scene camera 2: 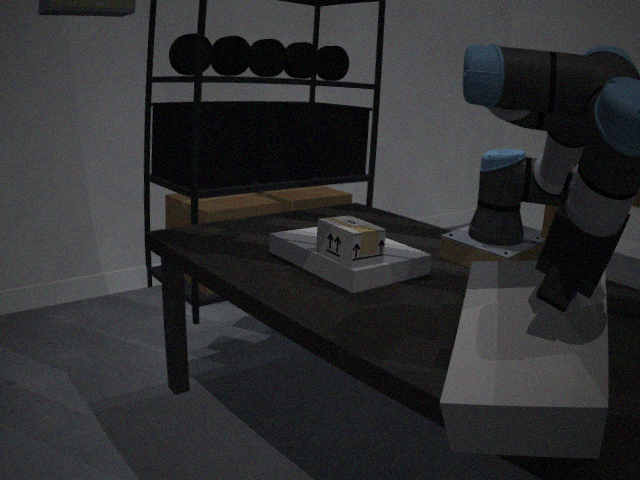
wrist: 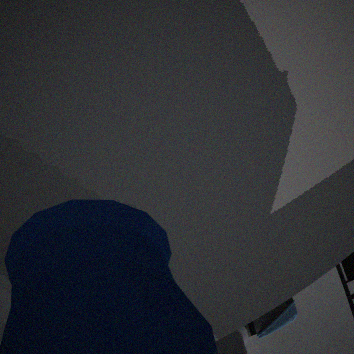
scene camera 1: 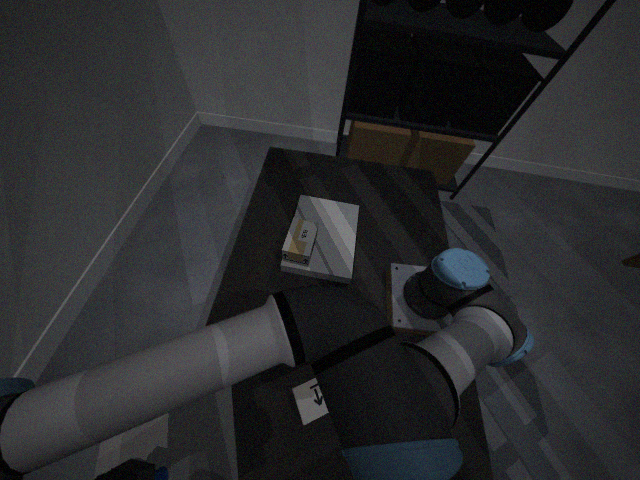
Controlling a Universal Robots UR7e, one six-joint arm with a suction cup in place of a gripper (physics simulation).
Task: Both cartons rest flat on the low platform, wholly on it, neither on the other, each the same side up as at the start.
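Frame: origin at the arm's base, x back, y right, z up, level; metres.
Seen in the pictures: end effector, tool point: (wrist: 126,258) (scene camera 1: 169,472); arm's base, origin of the base link: (scene camera 2: 495,236) (scene camera 1: 427,295).
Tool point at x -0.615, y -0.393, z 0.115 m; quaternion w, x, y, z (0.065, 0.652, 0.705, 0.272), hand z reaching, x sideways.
Note:
Pixels of each thing's top centre, then the offset from my tool point to it. Level surfaces: height alone.
- small tan-taped white carton, middle of its top: (scene camera 2: 351,223) (scene camera 1: 301,236) dx +0.202, dy +0.551, dz -0.058 m
- low white platform, middle of its top: (scene camera 2: 348,243) (scene camera 1: 323,232) dx +0.281, dy +0.621, dz -0.134 m
- second carton, middle of its top: (scene camera 1: 322,394) dx +0.282, dy +0.123, dz -0.093 m
- dark table, its level: dz -0.182 m
A small tan-taped white carton (scene camera 1: 299,240) (scene camera 2: 351,238) lies flat on the low white platform (scene camera 1: 337,237) (scene camera 2: 385,273), arrows upward, near one edge. The second carton (scene camera 1: 310,405) shows in scene camera 1 partly behind the arm, an arrow on its visible face; it does not show in scene camera 2. My gripper (scene camera 2: 573,297) (wrist: 90,270) has its blue suction cup at the face of a large plain white box (scene camera 1: 136,434) (scene camera 2: 527,356) (wrist: 125,100) and is shut on it. The box looks tilted, far end higher. The contact itself is hidden.
The platform stands on a dark table (scene camera 1: 392,206) (scene camera 2: 305,304). The robot's base plate (scene camera 1: 405,273) (scene camera 2: 496,244) is beside it. A black shelf rack (scene camera 1: 350,77) (scene camera 2: 196,155) stands behind, with dark balls and brown boxes (scene camera 1: 382,142) (scene camera 2: 310,198).

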